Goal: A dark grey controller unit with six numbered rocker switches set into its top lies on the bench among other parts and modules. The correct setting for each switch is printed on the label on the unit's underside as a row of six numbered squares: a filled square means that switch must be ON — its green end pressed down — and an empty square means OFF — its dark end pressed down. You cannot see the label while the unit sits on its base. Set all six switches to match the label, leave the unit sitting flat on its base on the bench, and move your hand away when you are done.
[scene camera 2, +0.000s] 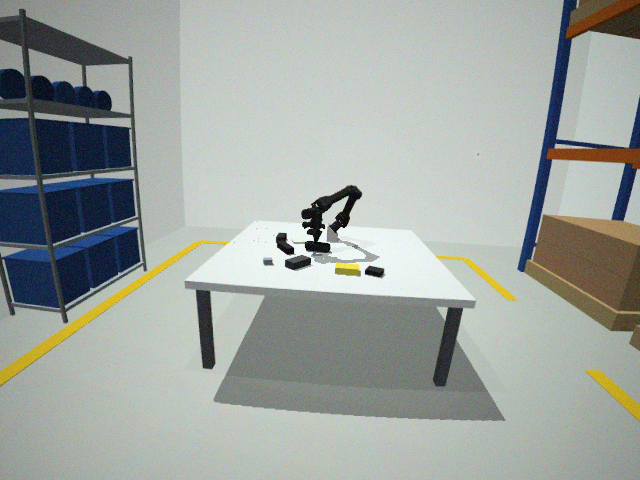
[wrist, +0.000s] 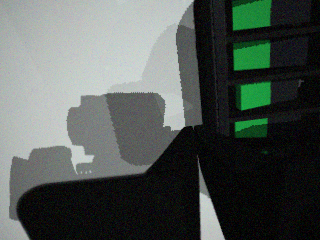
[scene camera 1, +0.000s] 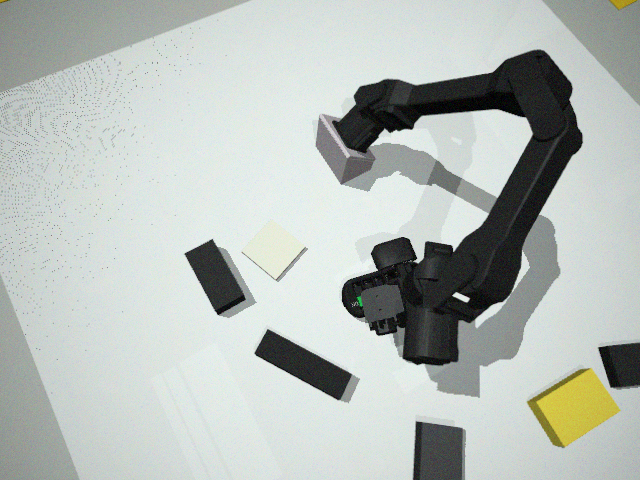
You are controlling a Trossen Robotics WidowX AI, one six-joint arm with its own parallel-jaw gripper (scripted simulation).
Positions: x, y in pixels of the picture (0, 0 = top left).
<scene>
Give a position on a yellow block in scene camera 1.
At 572, 407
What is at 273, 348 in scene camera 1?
A long dark block.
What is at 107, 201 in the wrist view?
The gripper.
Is the gripper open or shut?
Shut.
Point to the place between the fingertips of the gripper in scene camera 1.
398, 309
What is the gripper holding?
Nothing.
</scene>
